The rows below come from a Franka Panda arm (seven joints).
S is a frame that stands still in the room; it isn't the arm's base.
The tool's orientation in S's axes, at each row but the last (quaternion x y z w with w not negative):
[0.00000 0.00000 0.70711 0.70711]
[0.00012 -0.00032 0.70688 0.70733]
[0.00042 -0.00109 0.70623 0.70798]
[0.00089 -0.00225 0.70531 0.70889]
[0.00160 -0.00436 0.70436 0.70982]
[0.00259 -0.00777 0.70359 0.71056]
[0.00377 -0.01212 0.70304 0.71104]
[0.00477 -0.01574 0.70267 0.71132]
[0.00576 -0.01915 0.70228 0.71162]
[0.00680 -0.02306 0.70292 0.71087]
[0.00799 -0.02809 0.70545 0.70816]
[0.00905 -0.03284 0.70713 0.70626]
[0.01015 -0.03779 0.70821 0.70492]
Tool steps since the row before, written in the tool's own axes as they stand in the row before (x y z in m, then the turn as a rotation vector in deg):
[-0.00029 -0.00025 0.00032 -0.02 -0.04 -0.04]
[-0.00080 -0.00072 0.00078 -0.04 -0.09 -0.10]
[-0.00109 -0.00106 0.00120 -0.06 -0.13 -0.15]
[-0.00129 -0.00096 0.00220 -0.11 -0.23 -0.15]
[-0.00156 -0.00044 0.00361 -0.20 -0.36 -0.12]
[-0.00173 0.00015 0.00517 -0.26 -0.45 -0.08]
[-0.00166 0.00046 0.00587 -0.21 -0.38 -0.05]
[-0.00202 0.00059 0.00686 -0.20 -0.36 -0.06]
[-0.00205 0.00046 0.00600 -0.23 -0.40 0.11]
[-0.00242 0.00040 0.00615 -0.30 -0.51 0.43]
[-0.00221 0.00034 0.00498 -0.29 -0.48 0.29]
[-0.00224 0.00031 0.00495 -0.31 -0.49 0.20]
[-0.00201 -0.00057 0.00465 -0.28 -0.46 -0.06]
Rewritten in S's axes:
[0.00025 -0.00029 0.00032 0.04 -0.02 -0.04]
[0.00072 -0.00080 0.00078 0.09 -0.04 -0.10]
[0.00106 -0.00110 0.00120 0.13 -0.06 -0.15]
[0.00095 -0.00130 0.00220 0.23 -0.11 -0.15]
[0.00041 -0.00159 0.00360 0.36 -0.20 -0.12]
[-0.00021 -0.00180 0.00514 0.45 -0.26 -0.08]
[-0.00055 -0.00179 0.00583 0.38 -0.21 -0.05]
[-0.00072 -0.00221 0.00679 0.36 -0.20 -0.06]
[-0.00060 -0.00225 0.00591 0.39 -0.24 0.11]
[-0.00057 -0.00267 0.00603 0.50 -0.32 0.43]
[-0.00049 -0.00246 0.00485 0.47 -0.31 0.29]
[-0.00047 -0.00253 0.00480 0.48 -0.32 0.20]
[0.00040 -0.00232 0.00452 0.46 -0.27 -0.06]

